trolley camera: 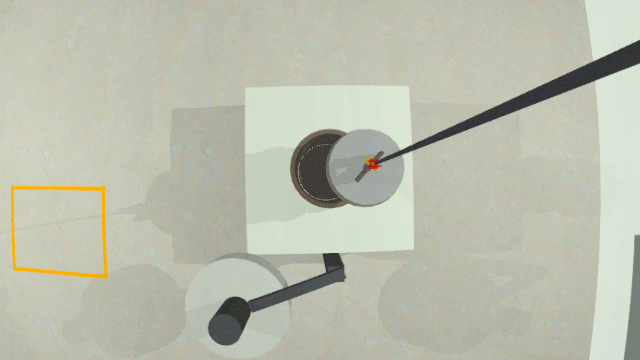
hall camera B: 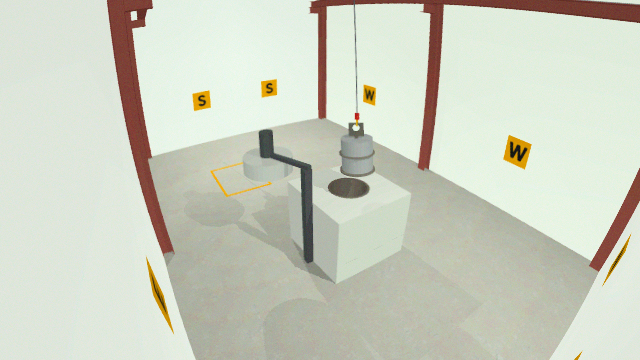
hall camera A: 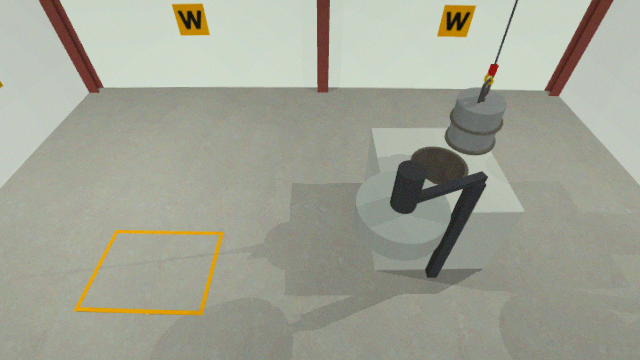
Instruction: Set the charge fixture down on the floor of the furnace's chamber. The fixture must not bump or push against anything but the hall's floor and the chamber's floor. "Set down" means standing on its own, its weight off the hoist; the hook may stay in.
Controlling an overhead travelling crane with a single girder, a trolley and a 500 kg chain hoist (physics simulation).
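Note:
The charge fixture, a grey drum with two dark rings, hangs upright in the air by its top lug. My hook, yellow below a red block, is in the lug. The furnace is a pale block with a round chamber opening in its top. In the trolley view the fixture covers the opening's right part; the left part shows. In both hall views a gap shows between the fixture's bottom and the opening. The chamber's floor is partly hidden.
The round pale lid is swung aside, with a dark cylinder on it. Its dark arm and post stand beside the furnace. A yellow square outline marks the floor.

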